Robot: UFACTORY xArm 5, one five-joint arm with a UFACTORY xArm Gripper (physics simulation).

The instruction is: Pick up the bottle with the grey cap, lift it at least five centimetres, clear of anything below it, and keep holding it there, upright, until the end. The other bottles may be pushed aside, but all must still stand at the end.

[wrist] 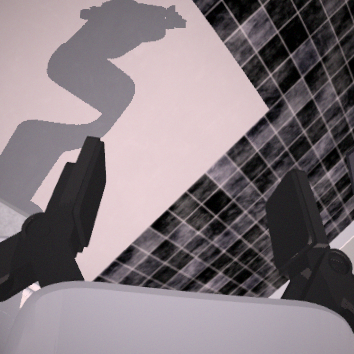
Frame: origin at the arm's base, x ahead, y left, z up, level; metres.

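Where they show: gripper, between the fingertips: (193, 173).
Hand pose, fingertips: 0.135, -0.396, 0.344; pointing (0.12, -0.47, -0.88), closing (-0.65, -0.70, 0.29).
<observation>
After its pixels a point has its place, as x, y, z.
My gripper (193, 173) @(0.135, -0.396, 0.344) is open, with its two black fingers wide apart and nothing between them. It hangs above the pale table top (190, 100) @(0.023, -0.482, -0.018), near one of its corners. The bottle with the grey cap does not show in the wrist view, and neither do the other bottles. How far the fingertips are above the table is hard to tell.
A jagged grey shadow (92, 77) @(0.157, -0.366, -0.018) of the arm lies across the table's left part. The table's corner is right of centre, with dark tiled floor (300, 80) beyond its edges. A small part of a dark object (351, 167) shows at the right border.
</observation>
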